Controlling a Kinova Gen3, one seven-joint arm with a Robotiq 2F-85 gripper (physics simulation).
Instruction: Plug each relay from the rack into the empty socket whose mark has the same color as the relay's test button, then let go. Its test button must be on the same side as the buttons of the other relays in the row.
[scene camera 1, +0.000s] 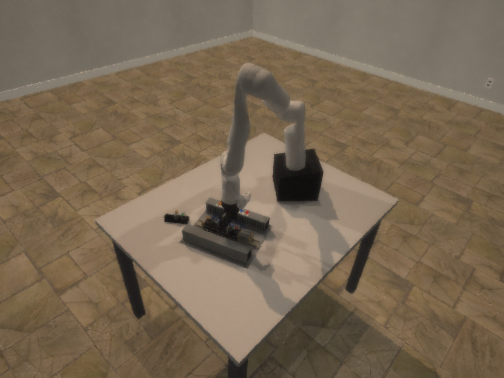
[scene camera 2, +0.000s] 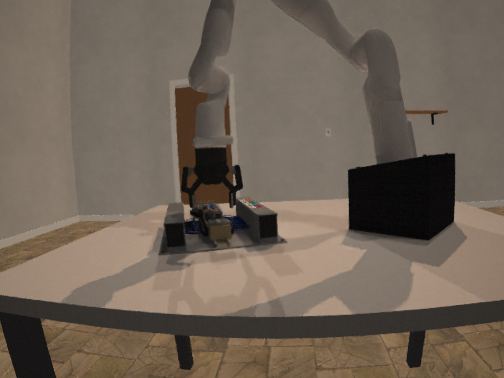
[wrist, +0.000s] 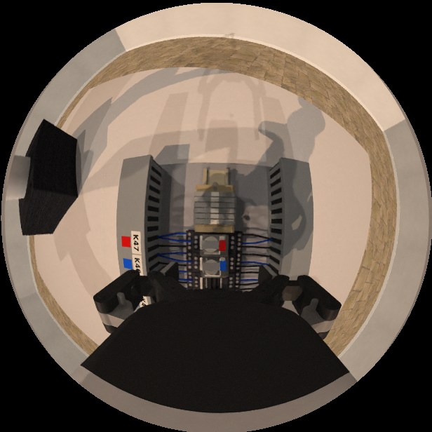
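Pixels of known places: gripper, fingertip midpoint: (scene camera 1: 230, 225) (scene camera 2: 212, 208); arm's base, origin of the base link: (scene camera 1: 295, 165) (scene camera 2: 395, 162).
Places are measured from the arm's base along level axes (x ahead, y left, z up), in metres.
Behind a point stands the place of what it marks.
My gripper (scene camera 1: 228, 218) @(z -0.094, x 0.444, y -0.057 m) (scene camera 2: 212, 203) @(z -0.094, x 0.444, y -0.057 m) (wrist: 218, 273) is open, with nothing between its fingers. It points down over the relay row, its fingers on either side of the row. In the wrist view a relay with a red button (wrist: 211, 244) and one with a blue button (wrist: 211, 266) sit in sockets, both buttons on the right. An empty-looking dark socket (wrist: 214, 283) shows partly beyond them; the gripper hides the others. The red mark (wrist: 126, 241) is by K47, the blue mark (wrist: 128, 263) by K46. The rack (scene camera 1: 172, 219) @(z -0.139, x 0.529, y -0.312 m) stands left of the panel, with small orange and green spots on top.
A grey slotted duct (scene camera 1: 212, 243) @(z -0.108, x 0.558, y -0.062 m) (scene camera 2: 175, 225) @(z -0.100, x 0.508, y 0.088 m) (wrist: 297, 200) and a second duct bearing the marks (scene camera 1: 262, 222) @(z -0.097, x 0.342, y 0.039 m) (scene camera 2: 262, 226) @(z -0.119, x 0.332, y 0.055 m) (wrist: 132, 195) flank the row. Terminal blocks (scene camera 2: 219, 232) @(z -0.131, x 0.424, y 0.037 m) (wrist: 214, 207) stand at its end. The black base box (scene camera 1: 297, 182) @(z -0.042, x 0.066, y 0.052 m) (scene camera 2: 395, 200) @(z -0.079, x 0.042, y 0.081 m) (wrist: 54, 175) stands apart.
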